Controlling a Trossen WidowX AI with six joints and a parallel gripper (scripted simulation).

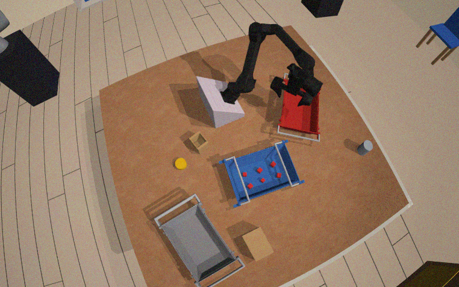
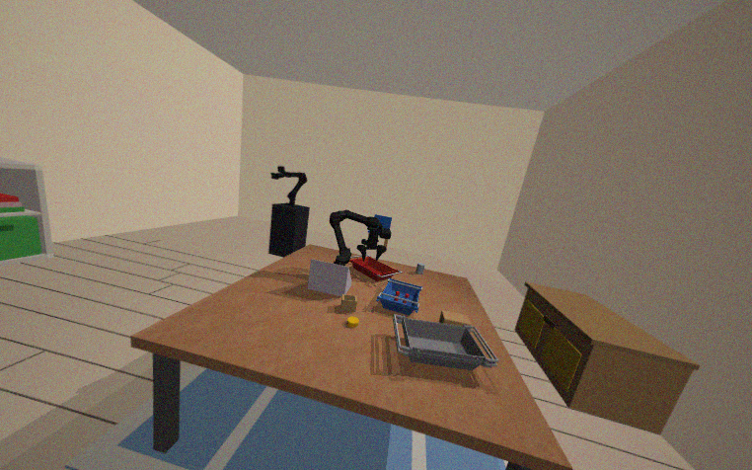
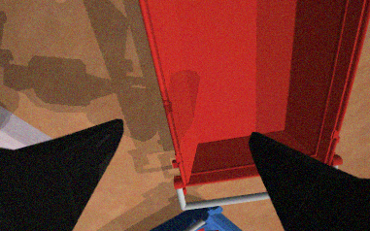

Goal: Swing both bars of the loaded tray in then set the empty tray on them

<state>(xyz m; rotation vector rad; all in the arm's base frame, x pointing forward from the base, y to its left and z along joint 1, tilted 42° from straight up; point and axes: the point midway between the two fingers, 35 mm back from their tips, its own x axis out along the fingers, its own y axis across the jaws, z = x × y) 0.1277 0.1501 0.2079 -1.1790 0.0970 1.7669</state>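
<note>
Now: gripper tip 1 cm short of the red tray, 7 cm to the right of it and 6 cm above it. The rest, counted from my gripper tip: yellow disc (8 cm ahead, 54 cm to the right, 10 cm below); cardboard box (2 cm ahead, 43 cm to the right, 9 cm below); grey cylinder (32 cm ahead, 31 cm to the left, 7 cm below).
</note>
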